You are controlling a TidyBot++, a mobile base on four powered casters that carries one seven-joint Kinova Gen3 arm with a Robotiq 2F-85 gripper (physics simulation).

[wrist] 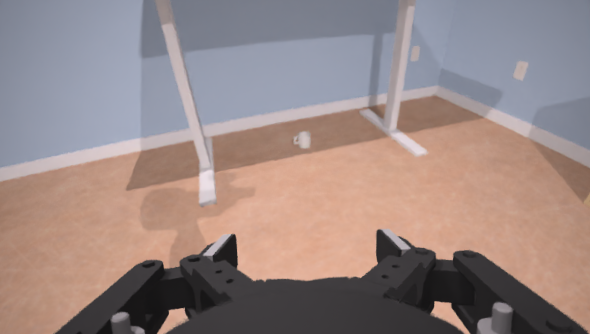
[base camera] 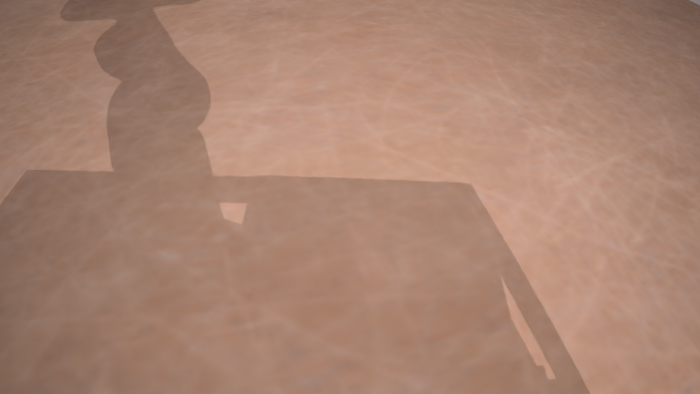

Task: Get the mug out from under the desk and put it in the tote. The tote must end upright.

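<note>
A small white mug stands upright on the floor between the two desk legs in the wrist view, in the desk's shadow near the back wall. Its handle points left. The desk shows by its white legs, the left leg and the right leg; its top does not show. My gripper is open and empty, well in front of the mug and apart from it. The tote does not show in either view. The mug does not show in the base camera view.
The left desk foot and the right desk foot rest on the floor on either side of the mug. A blue wall with a white baseboard runs behind. The shadow of the base and arm lies on the floor.
</note>
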